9 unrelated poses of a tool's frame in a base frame.
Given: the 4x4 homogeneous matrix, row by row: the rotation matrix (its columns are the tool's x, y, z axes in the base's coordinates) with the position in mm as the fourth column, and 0 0 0 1 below. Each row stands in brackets.
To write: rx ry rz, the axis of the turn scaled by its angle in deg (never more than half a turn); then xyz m. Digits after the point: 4 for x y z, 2 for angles.
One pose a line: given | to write
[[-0.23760 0.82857 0.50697 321.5], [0.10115 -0.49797 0.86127 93.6], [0.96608 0.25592 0.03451 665.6], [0 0 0 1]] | -85.33 -64.72 -102.54 0.3215 0.0936 0.6656
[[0.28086 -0.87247 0.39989 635.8], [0.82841 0.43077 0.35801 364.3], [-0.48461 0.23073 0.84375 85.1], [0 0 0 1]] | -4.89 34.01 65.40 0.6358 0.3643 0.0851
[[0.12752 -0.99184 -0.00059 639.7], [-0.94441 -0.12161 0.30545 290.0], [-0.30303 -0.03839 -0.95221 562.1], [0 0 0 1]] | -124.50 109.51 17.17 0.6397 0.2900 0.5621
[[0.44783 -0.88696 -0.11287 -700.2], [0.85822 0.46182 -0.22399 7.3], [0.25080 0.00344 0.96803 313.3], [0 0 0 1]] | 8.10 -12.95 62.12 -0.7002 0.0073 0.3133
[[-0.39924 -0.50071 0.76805 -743.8], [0.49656 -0.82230 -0.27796 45.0], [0.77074 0.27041 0.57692 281.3], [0 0 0 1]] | 70.02 -0.34 127.34 -0.7438 0.0450 0.2813
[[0.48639 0.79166 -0.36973 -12.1], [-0.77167 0.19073 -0.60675 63.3], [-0.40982 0.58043 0.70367 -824.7], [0 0 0 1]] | 47.78 1.61 -62.92 -0.0121 0.0633 -0.8247
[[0.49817 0.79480 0.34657 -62.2], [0.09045 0.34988 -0.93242 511.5], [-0.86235 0.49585 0.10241 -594.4], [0 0 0 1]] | 65.31 55.28 -32.21 -0.0622 0.5115 -0.5944
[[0.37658 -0.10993 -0.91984 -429.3], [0.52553 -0.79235 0.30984 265.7], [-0.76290 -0.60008 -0.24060 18.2], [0 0 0 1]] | -118.45 -20.43 82.72 -0.4293 0.2657 0.0182
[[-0.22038 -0.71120 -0.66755 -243.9], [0.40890 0.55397 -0.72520 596.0], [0.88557 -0.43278 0.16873 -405.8], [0 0 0 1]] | 15.76 -83.71 60.37 -0.2439 0.5960 -0.4058
